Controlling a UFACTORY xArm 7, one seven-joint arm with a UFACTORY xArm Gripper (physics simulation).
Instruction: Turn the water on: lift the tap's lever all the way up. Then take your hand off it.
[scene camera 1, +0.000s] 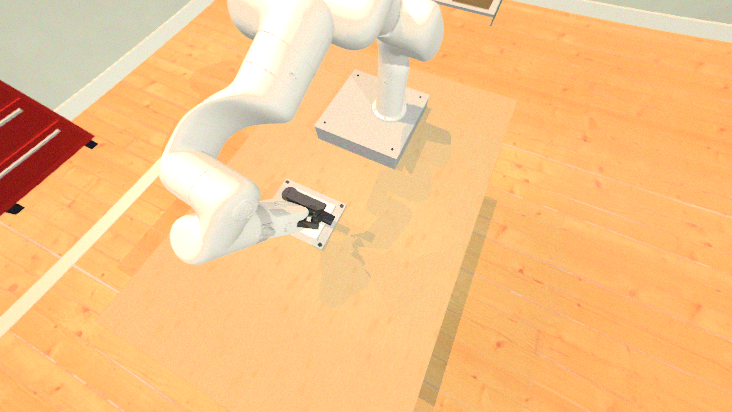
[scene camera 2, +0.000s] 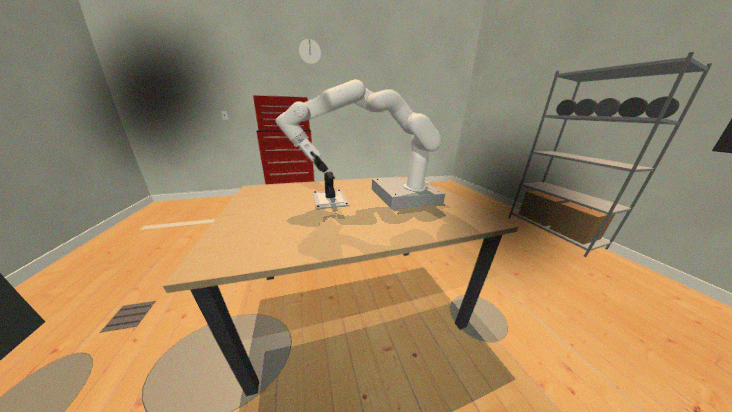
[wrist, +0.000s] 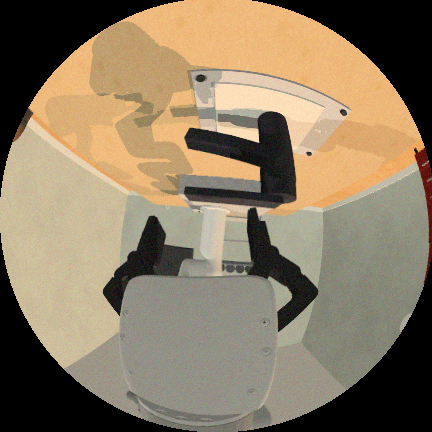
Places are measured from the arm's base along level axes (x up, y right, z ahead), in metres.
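Pixels of known places: gripper, between the fingertips: (scene camera 1: 306, 210) (scene camera 2: 324, 170) (wrist: 201, 221); arm's base, origin of its link: (scene camera 1: 389, 109) (scene camera 2: 414, 187) (wrist: 214, 208).
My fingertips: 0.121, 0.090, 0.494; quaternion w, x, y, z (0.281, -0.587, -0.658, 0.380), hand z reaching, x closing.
Ahead of a thing's pixels: the offset from my fingertips to its top centre, as dx, dy, dz. "spot": to the spot under its first point. Level surfaces: height alone.
A black tap {spot: -0.031, +0.073, -0.039} (scene camera 1: 290, 194) (scene camera 2: 329, 186) (wrist: 278, 160) stands upright on a white plate (scene camera 1: 327, 200) (scene camera 2: 321, 203) (wrist: 235, 77). In the wrist view its spout {-0.088, +0.011, -0.033} (wrist: 217, 142) and its lever {-0.031, +0.025, -0.035} (wrist: 227, 195) stick out to the same side, the lever above the spout with a gap between them. The lever looks near level there; its exact angle is hard to tell. My gripper (scene camera 1: 313, 218) (scene camera 2: 324, 169) (wrist: 201, 221) is open and empty, close to the lever. In scene camera 1 it partly covers the tap. Whether a finger touches the lever cannot be told.
The arm's grey base block (scene camera 1: 358, 112) (scene camera 2: 409, 198) stands on the wooden table {dx -0.187} (scene camera 1: 256, 307) (scene camera 2: 256, 240) near the tap. A red cabinet (scene camera 1: 30, 148) (scene camera 2: 286, 153) and a metal shelf rack (scene camera 2: 630, 70) stand away from the table.
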